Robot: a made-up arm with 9 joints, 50 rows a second.
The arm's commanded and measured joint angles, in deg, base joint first. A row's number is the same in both.
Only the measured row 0 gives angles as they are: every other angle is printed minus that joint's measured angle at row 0.
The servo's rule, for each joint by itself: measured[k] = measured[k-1] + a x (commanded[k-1-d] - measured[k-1]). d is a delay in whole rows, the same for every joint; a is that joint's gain. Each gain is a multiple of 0.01, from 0.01 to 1. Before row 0 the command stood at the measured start. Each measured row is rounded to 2 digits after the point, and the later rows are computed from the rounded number. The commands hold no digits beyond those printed.
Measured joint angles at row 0:
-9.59 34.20 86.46 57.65 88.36 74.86 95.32 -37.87 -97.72
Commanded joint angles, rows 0 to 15:
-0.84 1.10 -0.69 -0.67 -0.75 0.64 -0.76 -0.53 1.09
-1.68 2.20 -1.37 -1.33 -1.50 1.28 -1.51 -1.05 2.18
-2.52 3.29 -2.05 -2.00 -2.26 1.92 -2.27 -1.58 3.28
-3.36 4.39 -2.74 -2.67 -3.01 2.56 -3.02 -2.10 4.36
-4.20 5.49 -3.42 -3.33 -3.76 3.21 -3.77 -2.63 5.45
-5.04 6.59 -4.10 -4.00 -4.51 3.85 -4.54 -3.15 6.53
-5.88 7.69 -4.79 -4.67 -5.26 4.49 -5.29 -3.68 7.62
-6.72 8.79 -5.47 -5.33 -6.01 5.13 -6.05 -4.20 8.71
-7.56 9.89 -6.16 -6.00 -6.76 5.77 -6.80 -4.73 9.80
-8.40 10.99 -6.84 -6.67 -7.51 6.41 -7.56 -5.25 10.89
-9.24 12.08 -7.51 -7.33 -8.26 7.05 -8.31 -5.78 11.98
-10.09 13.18 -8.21 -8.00 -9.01 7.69 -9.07 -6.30 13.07
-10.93 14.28 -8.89 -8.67 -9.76 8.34 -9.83 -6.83 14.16
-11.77 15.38 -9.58 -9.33 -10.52 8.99 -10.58 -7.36 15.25
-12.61 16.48 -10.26 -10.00 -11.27 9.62 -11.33 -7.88 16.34
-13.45 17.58 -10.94 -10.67 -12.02 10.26 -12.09 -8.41 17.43
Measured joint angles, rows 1 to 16:
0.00 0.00 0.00 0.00 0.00 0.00 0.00 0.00 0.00
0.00 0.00 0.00 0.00 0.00 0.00 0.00 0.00 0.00
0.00 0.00 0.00 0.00 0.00 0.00 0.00 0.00 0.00
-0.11 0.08 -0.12 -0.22 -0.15 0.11 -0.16 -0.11 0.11
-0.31 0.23 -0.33 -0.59 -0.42 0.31 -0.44 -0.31 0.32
-0.60 0.44 -0.62 -1.06 -0.79 0.58 -0.82 -0.58 0.62
-0.96 0.72 -0.98 -1.59 -1.23 0.92 -1.28 -0.90 0.99
-1.38 1.05 -1.39 -2.16 -1.74 1.31 -1.80 -1.26 1.44
-1.86 1.44 -1.85 -2.77 -2.29 1.74 -2.38 -1.66 1.95
-2.38 1.88 -2.35 -3.40 -2.88 2.21 -2.99 -2.08 2.52
-2.94 2.36 -2.88 -4.04 -3.51 2.71 -3.63 -2.53 3.14
-3.54 2.89 -3.44 -4.69 -4.16 3.23 -4.30 -2.99 3.81
-4.17 3.46 -4.02 -5.34 -4.83 3.77 -4.98 -3.46 4.52
-4.83 4.06 -4.61 -6.00 -5.52 4.33 -5.68 -3.95 5.27
-5.51 4.70 -5.22 -6.66 -6.22 4.90 -6.39 -4.44 6.05
-6.21 5.37 -5.84 -7.32 -6.93 5.48 -7.11 -4.94 6.86
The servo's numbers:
d 3
a 0.13 0.07 0.17 0.33 0.20 0.17 0.21 0.21 0.10

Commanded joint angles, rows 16 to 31:
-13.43 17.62 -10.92 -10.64 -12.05 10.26 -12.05 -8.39 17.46
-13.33 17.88 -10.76 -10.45 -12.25 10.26 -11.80 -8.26 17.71
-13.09 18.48 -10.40 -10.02 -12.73 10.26 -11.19 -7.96 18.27
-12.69 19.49 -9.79 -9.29 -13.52 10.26 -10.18 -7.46 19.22
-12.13 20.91 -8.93 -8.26 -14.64 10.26 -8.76 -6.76 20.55
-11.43 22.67 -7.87 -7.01 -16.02 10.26 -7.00 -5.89 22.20
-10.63 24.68 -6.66 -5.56 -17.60 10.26 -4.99 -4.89 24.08
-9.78 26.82 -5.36 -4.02 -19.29 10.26 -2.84 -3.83 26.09
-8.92 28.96 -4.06 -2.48 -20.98 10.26 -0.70 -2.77 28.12
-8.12 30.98 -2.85 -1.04 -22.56 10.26 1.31 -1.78 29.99
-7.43 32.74 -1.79 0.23 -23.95 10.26 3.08 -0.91 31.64
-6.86 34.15 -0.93 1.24 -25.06 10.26 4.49 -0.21 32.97
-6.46 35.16 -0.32 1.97 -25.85 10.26 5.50 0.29 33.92
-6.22 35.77 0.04 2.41 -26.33 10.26 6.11 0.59 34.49
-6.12 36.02 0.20 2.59 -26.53 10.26 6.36 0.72 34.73
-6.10 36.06 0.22 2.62 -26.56 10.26 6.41 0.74 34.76
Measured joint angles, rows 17 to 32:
-6.93 6.07 -6.48 -7.98 -7.65 6.08 -7.84 -5.45 7.70
-7.67 6.80 -7.12 -8.65 -8.37 6.68 -8.57 -5.96 8.56
-8.42 7.55 -7.77 -9.32 -9.10 7.29 -9.31 -6.47 9.45
-9.07 8.25 -8.31 -9.76 -9.69 7.79 -9.89 -6.87 10.25
-9.62 8.92 -8.73 -9.99 -10.20 8.21 -10.29 -7.16 11.00
-10.07 9.59 -9.01 -10.00 -10.71 8.56 -10.48 -7.33 11.73
-10.41 10.28 -9.14 -9.77 -11.27 8.85 -10.42 -7.36 12.48
-10.63 11.02 -9.10 -9.27 -11.94 9.09 -10.07 -7.23 13.29
-10.73 11.84 -8.89 -8.52 -12.76 9.29 -9.43 -6.95 14.18
-10.72 12.74 -8.51 -7.54 -13.73 9.45 -8.50 -6.52 15.17
-10.60 13.73 -7.97 -6.38 -14.84 9.59 -7.31 -5.96 16.26
-10.38 14.80 -7.31 -5.09 -16.07 9.70 -5.92 -5.29 17.45
-10.09 15.93 -6.55 -3.75 -17.37 9.80 -4.40 -4.55 18.70
-9.74 17.11 -5.74 -2.44 -18.69 9.88 -2.83 -3.79 19.99
-9.37 18.30 -4.92 -1.23 -19.96 9.94 -1.29 -3.04 21.29
-8.99 19.48 -4.14 -0.17 -21.14 9.99 0.14 -2.34 22.55

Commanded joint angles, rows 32 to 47:
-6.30 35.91 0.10 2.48 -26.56 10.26 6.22 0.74 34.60
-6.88 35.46 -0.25 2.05 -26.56 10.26 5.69 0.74 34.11
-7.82 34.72 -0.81 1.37 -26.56 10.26 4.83 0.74 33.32
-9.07 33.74 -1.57 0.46 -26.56 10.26 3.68 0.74 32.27
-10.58 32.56 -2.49 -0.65 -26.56 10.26 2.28 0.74 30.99
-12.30 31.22 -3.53 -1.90 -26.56 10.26 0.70 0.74 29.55
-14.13 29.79 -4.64 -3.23 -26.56 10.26 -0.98 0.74 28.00
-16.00 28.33 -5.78 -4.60 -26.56 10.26 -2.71 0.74 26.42
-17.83 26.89 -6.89 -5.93 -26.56 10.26 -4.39 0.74 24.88
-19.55 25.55 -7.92 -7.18 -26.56 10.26 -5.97 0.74 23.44
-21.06 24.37 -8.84 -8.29 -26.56 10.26 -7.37 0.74 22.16
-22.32 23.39 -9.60 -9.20 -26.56 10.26 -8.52 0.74 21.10
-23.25 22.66 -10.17 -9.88 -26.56 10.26 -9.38 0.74 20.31
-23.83 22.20 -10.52 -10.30 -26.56 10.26 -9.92 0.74 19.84
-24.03 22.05 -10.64 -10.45 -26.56 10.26 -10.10 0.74 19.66
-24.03 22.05 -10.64 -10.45 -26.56 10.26 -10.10 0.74 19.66
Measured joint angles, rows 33 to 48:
-8.63 20.62 -3.43 0.68 -22.18 10.04 1.39 -1.72 23.74
-8.30 21.70 -2.81 1.31 -23.05 10.08 2.43 -1.21 24.84
-8.01 22.71 -2.29 1.74 -23.75 10.11 3.27 -0.80 25.83
-7.79 23.63 -1.88 1.98 -24.31 10.14 3.89 -0.48 26.71
-7.67 24.46 -1.60 2.00 -24.76 10.16 4.27 -0.22 27.45
-7.69 25.18 -1.47 1.79 -25.12 10.18 4.39 -0.02 28.04
-7.87 25.78 -1.49 1.35 -25.41 10.19 4.24 0.14 28.46
-8.22 26.25 -1.66 0.69 -25.64 10.20 3.83 0.27 28.71
-8.75 26.60 -1.98 -0.16 -25.82 10.21 3.17 0.37 28.79
-9.45 26.82 -2.43 -1.17 -25.97 10.22 2.30 0.45 28.71
-10.30 26.93 -3.00 -2.30 -26.09 10.23 1.25 0.51 28.48
-11.28 26.93 -3.66 -3.50 -26.18 10.24 0.07 0.56 28.12
-12.36 26.83 -4.38 -4.71 -26.26 10.24 -1.20 0.60 27.65
-13.49 26.66 -5.14 -5.89 -26.32 10.24 -2.50 0.63 27.10
-14.64 26.43 -5.90 -6.98 -26.37 10.24 -3.76 0.65 26.50
-15.76 26.17 -6.63 -7.94 -26.41 10.24 -4.94 0.67 25.88

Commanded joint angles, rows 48 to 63:
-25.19 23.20 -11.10 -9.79 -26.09 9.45 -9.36 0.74 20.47
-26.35 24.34 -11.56 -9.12 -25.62 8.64 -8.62 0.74 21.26
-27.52 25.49 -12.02 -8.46 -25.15 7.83 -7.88 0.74 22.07
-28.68 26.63 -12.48 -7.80 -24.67 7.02 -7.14 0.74 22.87
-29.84 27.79 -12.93 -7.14 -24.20 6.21 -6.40 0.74 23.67
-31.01 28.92 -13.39 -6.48 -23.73 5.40 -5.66 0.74 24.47
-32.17 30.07 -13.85 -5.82 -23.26 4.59 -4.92 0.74 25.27
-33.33 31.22 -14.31 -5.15 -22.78 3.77 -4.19 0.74 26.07
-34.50 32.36 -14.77 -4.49 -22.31 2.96 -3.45 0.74 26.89
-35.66 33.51 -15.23 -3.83 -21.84 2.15 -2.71 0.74 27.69
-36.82 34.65 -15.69 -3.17 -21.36 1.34 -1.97 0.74 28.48
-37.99 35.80 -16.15 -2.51 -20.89 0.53 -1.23 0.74 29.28
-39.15 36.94 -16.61 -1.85 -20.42 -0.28 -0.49 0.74 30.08
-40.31 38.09 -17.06 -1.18 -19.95 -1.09 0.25 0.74 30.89
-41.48 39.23 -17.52 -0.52 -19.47 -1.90 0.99 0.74 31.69
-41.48 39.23 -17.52 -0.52 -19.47 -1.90 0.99 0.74 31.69
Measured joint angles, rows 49 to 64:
-16.81 25.89 -7.29 -8.72 -26.44 10.24 -5.99 0.68 25.28
-17.75 25.62 -7.86 -9.29 -26.46 10.24 -6.85 0.69 24.72
-18.57 25.37 -8.33 -9.67 -26.48 10.24 -7.53 0.70 24.21
-19.43 25.22 -8.80 -9.71 -26.40 10.11 -7.91 0.71 23.84
-20.33 25.16 -9.27 -9.52 -26.24 9.86 -8.06 0.72 23.58
-21.26 25.18 -9.74 -9.17 -26.02 9.51 -8.02 0.72 23.43
-22.22 25.28 -10.21 -8.72 -25.75 9.09 -7.84 0.72 23.37
-23.21 25.46 -10.67 -8.20 -25.44 8.60 -7.54 0.72 23.40
-24.22 25.70 -11.13 -7.63 -25.10 8.06 -7.15 0.72 23.51
-25.25 26.01 -11.59 -7.03 -24.73 7.47 -6.68 0.72 23.69
-26.30 26.37 -12.05 -6.41 -24.34 6.84 -6.16 0.72 23.93
-27.37 26.79 -12.51 -5.78 -23.93 6.18 -5.59 0.72 24.23
-28.45 27.26 -12.97 -5.14 -23.51 5.49 -4.99 0.72 24.58
-29.54 27.78 -13.43 -4.49 -23.08 4.78 -4.36 0.72 24.97
-30.64 28.34 -13.89 -3.84 -22.64 4.06 -3.70 0.72 25.40
-31.75 28.94 -14.35 -3.18 -22.20 3.32 -3.03 0.72 25.87

